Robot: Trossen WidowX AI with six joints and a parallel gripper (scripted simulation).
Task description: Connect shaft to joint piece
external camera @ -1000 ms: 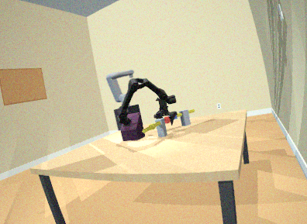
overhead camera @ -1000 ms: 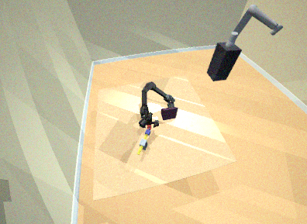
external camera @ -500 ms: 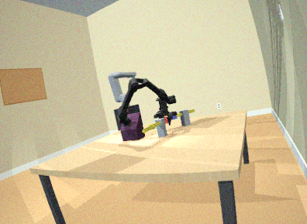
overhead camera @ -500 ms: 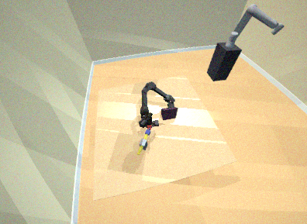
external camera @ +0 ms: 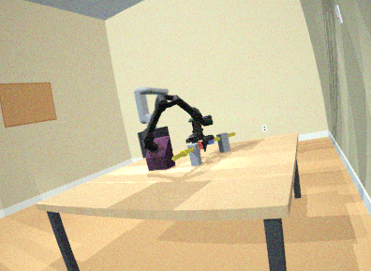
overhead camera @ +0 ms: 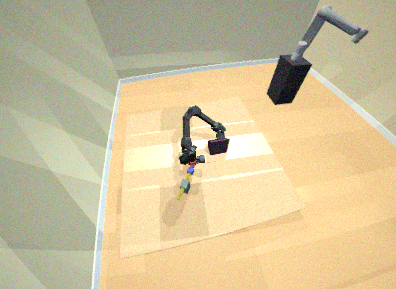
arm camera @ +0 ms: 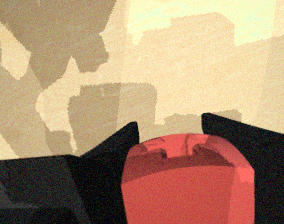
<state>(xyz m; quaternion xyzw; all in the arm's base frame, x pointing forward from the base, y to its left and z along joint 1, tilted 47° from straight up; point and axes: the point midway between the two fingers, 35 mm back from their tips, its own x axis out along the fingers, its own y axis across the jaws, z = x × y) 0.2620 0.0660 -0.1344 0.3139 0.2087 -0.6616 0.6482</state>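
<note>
My gripper tip is now 40 mm below the red joint piece and 20 mm to the right of it.
</note>
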